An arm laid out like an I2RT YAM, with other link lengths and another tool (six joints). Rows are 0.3 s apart.
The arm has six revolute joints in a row. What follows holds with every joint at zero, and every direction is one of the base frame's.
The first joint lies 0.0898 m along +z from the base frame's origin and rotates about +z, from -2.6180 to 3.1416 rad.
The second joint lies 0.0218 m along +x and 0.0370 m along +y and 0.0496 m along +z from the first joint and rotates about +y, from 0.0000 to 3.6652 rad.
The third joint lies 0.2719 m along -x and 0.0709 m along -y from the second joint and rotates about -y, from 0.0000 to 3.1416 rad.
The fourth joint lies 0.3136 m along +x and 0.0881 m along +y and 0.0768 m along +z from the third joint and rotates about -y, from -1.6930 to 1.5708 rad.
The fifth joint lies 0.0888 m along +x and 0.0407 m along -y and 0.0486 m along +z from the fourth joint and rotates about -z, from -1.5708 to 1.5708 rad.
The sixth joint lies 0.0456 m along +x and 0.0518 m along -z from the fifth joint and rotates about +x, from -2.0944 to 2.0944 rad.
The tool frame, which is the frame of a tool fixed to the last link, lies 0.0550 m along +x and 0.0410 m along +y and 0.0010 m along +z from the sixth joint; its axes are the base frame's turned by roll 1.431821, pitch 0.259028 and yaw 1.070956 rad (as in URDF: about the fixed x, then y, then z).
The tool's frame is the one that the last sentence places.
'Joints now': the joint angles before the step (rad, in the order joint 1, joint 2, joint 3, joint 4, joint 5, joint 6). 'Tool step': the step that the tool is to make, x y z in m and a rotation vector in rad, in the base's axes. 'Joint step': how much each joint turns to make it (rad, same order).
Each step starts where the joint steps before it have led.
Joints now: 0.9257 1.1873 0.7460 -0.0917 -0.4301 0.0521
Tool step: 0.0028 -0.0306 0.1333 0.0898 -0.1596 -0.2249
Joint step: -0.0040 -0.2051 0.2243 -0.2514 0.2307 0.0302
